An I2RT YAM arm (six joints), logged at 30 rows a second.
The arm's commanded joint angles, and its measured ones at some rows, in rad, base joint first. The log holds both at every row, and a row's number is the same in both.
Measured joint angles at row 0:
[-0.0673 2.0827 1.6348 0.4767 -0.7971 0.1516]
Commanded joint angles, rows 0 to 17:
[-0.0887 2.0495 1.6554 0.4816 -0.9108 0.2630]
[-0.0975 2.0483 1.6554 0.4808 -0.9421 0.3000]
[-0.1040 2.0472 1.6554 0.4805 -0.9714 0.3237]
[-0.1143 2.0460 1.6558 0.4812 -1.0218 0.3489]
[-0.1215 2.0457 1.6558 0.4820 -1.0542 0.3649]
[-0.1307 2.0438 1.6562 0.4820 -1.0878 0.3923]
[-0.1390 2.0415 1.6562 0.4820 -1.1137 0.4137]
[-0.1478 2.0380 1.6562 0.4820 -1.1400 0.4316]
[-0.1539 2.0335 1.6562 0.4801 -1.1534 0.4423]
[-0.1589 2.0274 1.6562 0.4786 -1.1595 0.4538]
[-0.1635 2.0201 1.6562 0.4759 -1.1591 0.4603]
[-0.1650 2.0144 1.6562 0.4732 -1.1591 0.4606]
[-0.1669 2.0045 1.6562 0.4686 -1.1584 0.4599]
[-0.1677 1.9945 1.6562 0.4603 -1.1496 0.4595]
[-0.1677 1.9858 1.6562 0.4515 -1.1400 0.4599]
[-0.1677 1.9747 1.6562 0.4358 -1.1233 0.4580]
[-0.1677 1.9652 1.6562 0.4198 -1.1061 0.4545]
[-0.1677 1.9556 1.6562 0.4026 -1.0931 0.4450]
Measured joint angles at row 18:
[-0.1665 2.0216 1.6348 0.4149 -1.1061 0.4343]
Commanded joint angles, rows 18 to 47:
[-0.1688 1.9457 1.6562 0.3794 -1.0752 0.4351]
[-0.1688 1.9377 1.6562 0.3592 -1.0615 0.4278]
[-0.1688 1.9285 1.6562 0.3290 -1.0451 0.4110]
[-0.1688 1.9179 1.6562 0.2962 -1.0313 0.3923]
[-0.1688 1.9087 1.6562 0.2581 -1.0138 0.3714]
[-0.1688 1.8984 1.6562 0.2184 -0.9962 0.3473]
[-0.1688 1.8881 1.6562 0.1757 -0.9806 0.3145]
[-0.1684 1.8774 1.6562 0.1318 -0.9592 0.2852]
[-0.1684 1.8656 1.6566 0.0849 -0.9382 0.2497]
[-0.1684 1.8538 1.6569 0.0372 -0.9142 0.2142]
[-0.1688 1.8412 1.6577 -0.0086 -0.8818 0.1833]
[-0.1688 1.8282 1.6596 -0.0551 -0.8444 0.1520]
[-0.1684 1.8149 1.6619 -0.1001 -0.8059 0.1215]
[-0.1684 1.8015 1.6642 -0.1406 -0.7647 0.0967]
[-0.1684 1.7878 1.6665 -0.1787 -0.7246 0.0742]
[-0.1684 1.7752 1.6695 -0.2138 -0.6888 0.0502]
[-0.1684 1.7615 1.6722 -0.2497 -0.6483 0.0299]
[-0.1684 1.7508 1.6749 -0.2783 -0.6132 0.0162]
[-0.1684 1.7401 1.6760 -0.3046 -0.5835 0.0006]
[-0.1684 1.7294 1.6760 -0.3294 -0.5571 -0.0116]
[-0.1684 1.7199 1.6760 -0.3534 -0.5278 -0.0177]
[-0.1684 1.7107 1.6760 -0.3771 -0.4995 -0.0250]
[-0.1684 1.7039 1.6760 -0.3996 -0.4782 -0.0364]
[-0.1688 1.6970 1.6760 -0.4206 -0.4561 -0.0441]
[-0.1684 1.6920 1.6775 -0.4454 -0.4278 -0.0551]
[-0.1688 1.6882 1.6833 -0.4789 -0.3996 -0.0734]
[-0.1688 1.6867 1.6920 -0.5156 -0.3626 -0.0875]
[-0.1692 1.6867 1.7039 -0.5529 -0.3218 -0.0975]
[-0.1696 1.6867 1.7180 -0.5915 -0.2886 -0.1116]
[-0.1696 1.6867 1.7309 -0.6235 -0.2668 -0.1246]
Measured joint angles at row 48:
[-0.1665 1.7004 1.6852 -0.5816 -0.4072 -0.0521]
